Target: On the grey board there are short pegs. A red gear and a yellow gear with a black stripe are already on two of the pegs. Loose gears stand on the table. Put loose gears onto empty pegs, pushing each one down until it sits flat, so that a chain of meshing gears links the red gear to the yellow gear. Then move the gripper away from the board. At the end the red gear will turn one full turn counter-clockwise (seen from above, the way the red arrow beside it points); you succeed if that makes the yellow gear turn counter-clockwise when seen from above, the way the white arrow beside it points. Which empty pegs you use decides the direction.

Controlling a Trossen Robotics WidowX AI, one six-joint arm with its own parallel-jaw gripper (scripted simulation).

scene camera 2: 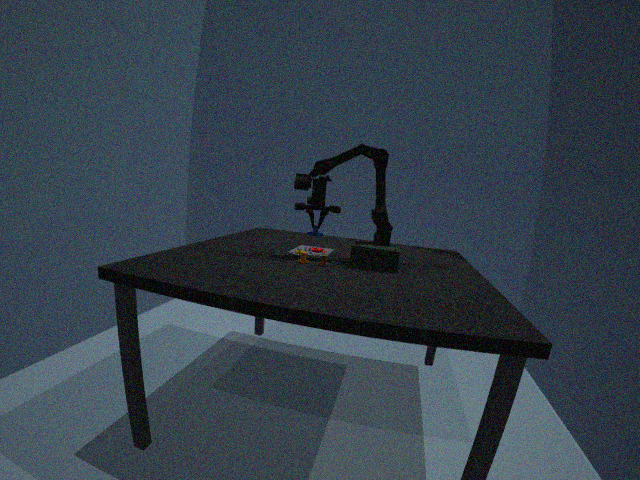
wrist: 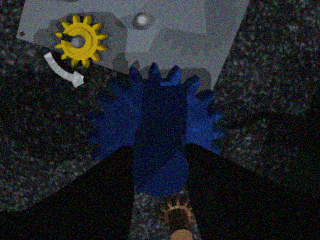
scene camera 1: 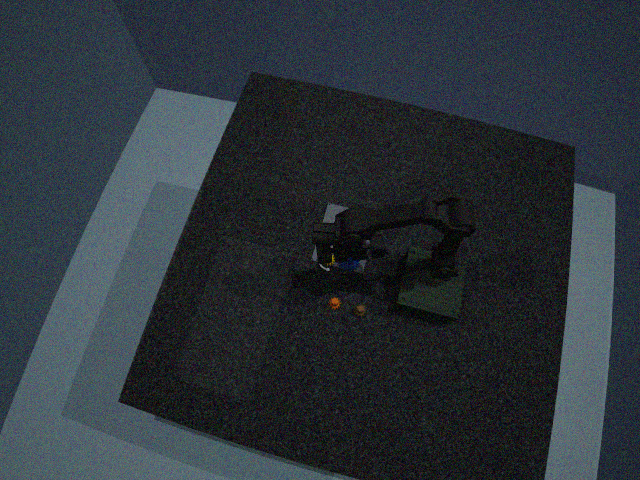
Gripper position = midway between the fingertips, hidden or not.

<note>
The gripper (scene camera 1: 349, 258) holds a large blue gear (wrist: 156, 116). Also in view: a yellow gear (wrist: 92, 38).
The gripper shows as well in the wrist view (wrist: 158, 155).
</note>
